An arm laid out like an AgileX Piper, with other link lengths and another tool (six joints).
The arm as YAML. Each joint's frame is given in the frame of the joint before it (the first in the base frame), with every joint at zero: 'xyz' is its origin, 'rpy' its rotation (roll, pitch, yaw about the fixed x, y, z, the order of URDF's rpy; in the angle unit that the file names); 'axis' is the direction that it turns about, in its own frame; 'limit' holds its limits. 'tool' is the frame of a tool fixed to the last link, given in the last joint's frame.
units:
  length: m
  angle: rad
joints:
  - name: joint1
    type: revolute
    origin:
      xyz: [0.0, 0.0, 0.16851]
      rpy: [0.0, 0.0, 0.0]
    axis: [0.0, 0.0, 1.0]
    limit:
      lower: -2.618
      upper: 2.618
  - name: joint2
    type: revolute
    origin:
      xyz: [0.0, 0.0, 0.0]
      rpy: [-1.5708, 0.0, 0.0]
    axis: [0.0, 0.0, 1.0]
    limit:
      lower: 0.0
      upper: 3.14
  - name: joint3
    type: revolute
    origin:
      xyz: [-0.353, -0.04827, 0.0]
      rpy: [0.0, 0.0, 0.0]
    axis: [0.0, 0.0, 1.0]
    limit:
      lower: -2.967
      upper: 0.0
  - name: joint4
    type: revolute
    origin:
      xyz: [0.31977, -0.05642, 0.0]
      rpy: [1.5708, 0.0, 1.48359]
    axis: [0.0, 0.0, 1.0]
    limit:
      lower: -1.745
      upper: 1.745
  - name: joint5
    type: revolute
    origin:
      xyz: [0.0, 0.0, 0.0]
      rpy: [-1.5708, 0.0, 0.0]
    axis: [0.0, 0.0, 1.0]
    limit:
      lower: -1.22
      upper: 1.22
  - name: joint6
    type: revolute
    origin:
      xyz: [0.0, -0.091, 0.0]
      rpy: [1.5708, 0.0, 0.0]
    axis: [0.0, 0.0, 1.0]
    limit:
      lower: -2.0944
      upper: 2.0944
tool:
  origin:
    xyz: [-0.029, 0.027, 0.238]
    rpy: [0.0, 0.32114, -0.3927]
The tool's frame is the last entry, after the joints.
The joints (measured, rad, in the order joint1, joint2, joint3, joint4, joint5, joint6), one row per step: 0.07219 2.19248 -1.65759 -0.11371 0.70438 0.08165; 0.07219 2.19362 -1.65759 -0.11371 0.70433 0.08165; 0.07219 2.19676 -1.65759 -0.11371 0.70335 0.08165; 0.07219 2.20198 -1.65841 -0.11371 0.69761 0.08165; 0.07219 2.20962 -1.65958 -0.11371 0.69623 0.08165; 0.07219 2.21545 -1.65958 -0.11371 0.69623 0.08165; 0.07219 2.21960 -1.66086 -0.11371 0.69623 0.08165; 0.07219 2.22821 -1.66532 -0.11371 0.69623 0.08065; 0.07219 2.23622 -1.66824 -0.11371 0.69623 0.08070; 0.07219 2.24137 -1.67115 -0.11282 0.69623 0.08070; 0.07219 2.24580 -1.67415 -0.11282 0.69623 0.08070; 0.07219 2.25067 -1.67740 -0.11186 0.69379 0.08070
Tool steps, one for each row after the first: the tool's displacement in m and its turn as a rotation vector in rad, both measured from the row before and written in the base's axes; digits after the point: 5 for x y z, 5 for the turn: -0.00015 -0.00001 -0.00080 -0.00008 0.00109 0.00001; -0.00018 0.00002 -0.00207 -0.00011 0.00216 0.00010; 0.00119 0.00026 -0.00241 0.00038 -0.00128 0.00059; -0.00029 0.00002 -0.00467 -0.00030 0.00509 0.00014; -0.00091 -0.00007 -0.00414 -0.00042 0.00581 0.00000; -0.00014 -0.00001 -0.00236 -0.00021 0.00286 0.00000; 0.00041 0.00006 -0.00409 -0.00070 0.00418 0.00092; -0.00013 -0.00001 -0.00436 -0.00035 0.00507 -0.00005; 0.00032 0.00019 -0.00233 0.00063 0.00229 -0.00041; 0.00049 0.00004 -0.00179 -0.00010 0.00143 0.00000; 0.00120 0.00034 -0.00162 0.00103 -0.00073 -0.00021
